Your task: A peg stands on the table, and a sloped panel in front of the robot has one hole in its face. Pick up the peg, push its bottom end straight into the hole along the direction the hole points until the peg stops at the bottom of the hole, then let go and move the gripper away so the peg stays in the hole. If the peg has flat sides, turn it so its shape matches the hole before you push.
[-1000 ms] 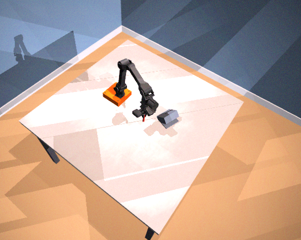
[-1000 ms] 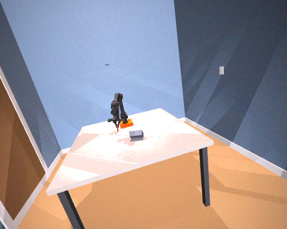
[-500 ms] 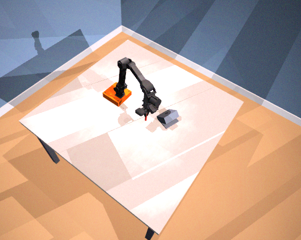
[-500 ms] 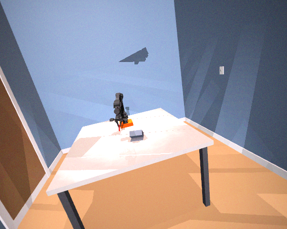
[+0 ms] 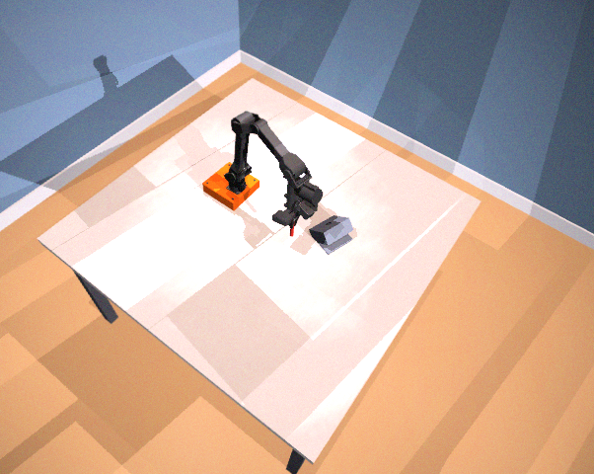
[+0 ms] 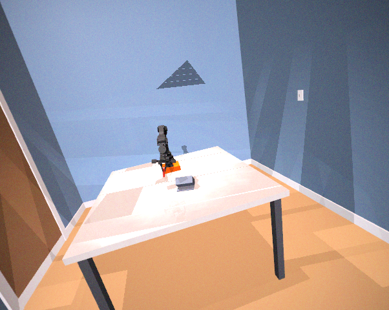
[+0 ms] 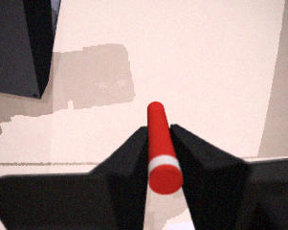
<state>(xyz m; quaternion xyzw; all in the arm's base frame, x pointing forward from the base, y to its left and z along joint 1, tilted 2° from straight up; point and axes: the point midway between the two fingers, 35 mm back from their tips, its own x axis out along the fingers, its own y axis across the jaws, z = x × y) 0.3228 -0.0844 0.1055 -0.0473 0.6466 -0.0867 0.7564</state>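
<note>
Right now my gripper tip is 14 cm to the right of the grey sloped panel, 10 cm short of it and 9 cm above it. Also, from my gripper tip: round red peg (2 cm above).
</note>
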